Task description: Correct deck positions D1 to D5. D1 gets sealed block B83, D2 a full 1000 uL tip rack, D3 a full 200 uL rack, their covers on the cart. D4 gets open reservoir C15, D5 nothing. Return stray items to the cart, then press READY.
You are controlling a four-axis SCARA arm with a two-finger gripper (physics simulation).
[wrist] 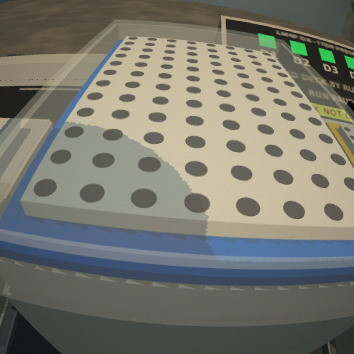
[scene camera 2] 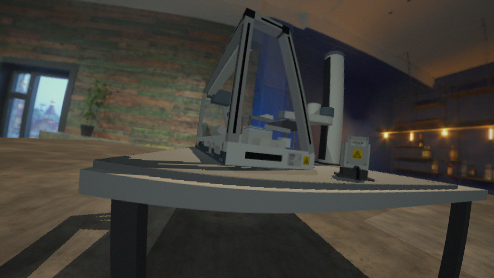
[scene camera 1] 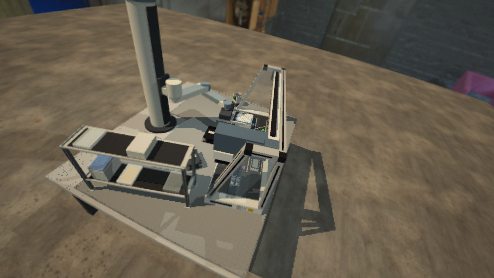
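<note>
A blue-framed tip rack (scene camera 1: pixel 244 119) (wrist: pixel 195 120) with dark holes in a pale top stands on the deck under a clear cover and fills most of the wrist view. My gripper (scene camera 1: pixel 244 115) is open and empty, low at this rack; its fingertips are hard to make out. The lamp panel (wrist: pixel 239 34) behind shows green lamps for D1, D2 and D3, and a fourth at the image edge. A yellow-edged rack (wrist: pixel 342 139) shows in part at the right. Labels B83 and C15 are not readable, and the READY button cannot be made out.
The cart (scene camera 1: pixel 188 188) bears a white box (scene camera 1: pixel 142 145), a blue-topped box (scene camera 1: pixel 101 167) and pale flat items. The deck's frame (scene camera 1: pixel 283 107) (scene camera 2: pixel 240 80) rises beside the arm. A grey housing (scene camera 1: pixel 237 138) spans the deck. A unit with a warning sign (scene camera 2: pixel 356 154) stands on the table (scene camera 2: pixel 280 197).
</note>
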